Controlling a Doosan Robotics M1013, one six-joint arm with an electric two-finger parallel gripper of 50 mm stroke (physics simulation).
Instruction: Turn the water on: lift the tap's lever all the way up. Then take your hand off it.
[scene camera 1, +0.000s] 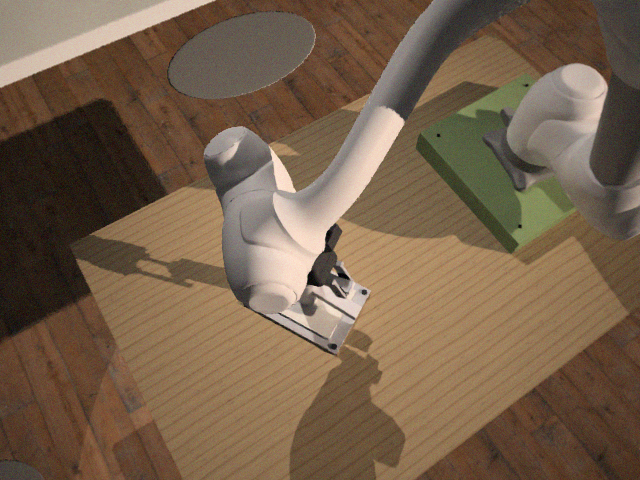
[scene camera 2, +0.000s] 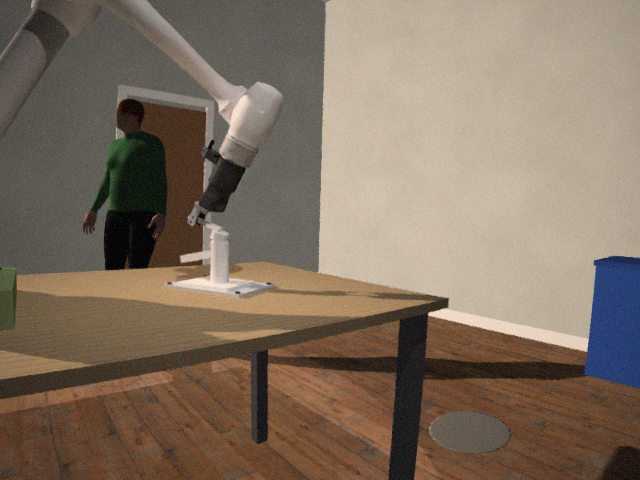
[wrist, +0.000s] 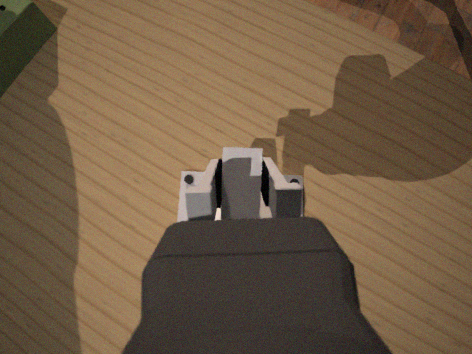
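Seen in the pictures: gripper, fingertip midpoint: (scene camera 1: 345, 289) (scene camera 2: 194, 224) (wrist: 241, 172); arm's base, link origin: (scene camera 1: 528, 152).
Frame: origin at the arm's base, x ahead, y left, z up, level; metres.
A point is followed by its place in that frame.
Note:
The white tap (scene camera 2: 219, 260) {z 0.011, x 0.652, y 0.096 m} stands upright on its base plate (scene camera 1: 345, 325) {z -0.055, x 0.607, y 0.216 m} (scene camera 2: 180, 285) {z -0.054, x 0.557, y 0.125 m} (wrist: 182, 200) {z -0.056, x 0.547, y 0.133 m}, on the wooden table. Its spout (scene camera 2: 195, 256) {z 0.015, x 0.605, y 0.167 m} points left in scene camera 2. The lever (scene camera 2: 212, 226) {z 0.097, x 0.640, y 0.125 m} (wrist: 240, 195) {z 0.115, x 0.617, y 0.173 m} slopes upward from the top of the tap towards my fingers. My gripper (scene camera 1: 339, 285) {z 0.099, x 0.605, y 0.188 m} (scene camera 2: 197, 215) {z 0.099, x 0.605, y 0.188 m} (wrist: 241, 172) {z 0.099, x 0.605, y 0.188 m} is shut on the lever, one finger on each side, and leans over the tap. In scene camera 1 the arm's wrist hides part of the tap and base plate.
A green block (scene camera 1: 465, 155) {z 0.000, x 0.154, y -0.055 m} (scene camera 2: 7, 299) {z -0.013, x 0.220, y -0.164 m} (wrist: 22, 55) {z -0.049, x 0.176, y 0.133 m} stands on the table (scene camera 1: 206, 361) {z -0.063, x 0.917, y 0.169 m} (scene camera 2: 129, 330) {z -0.064, x 0.412, y -0.216 m} (wrist: 125, 125) {z -0.064, x 0.399, y 0.159 m}, under the arm's mount. A person (scene camera 2: 136, 170) stands behind the table by a door. A blue bin (scene camera 2: 615, 320) stands at the right.

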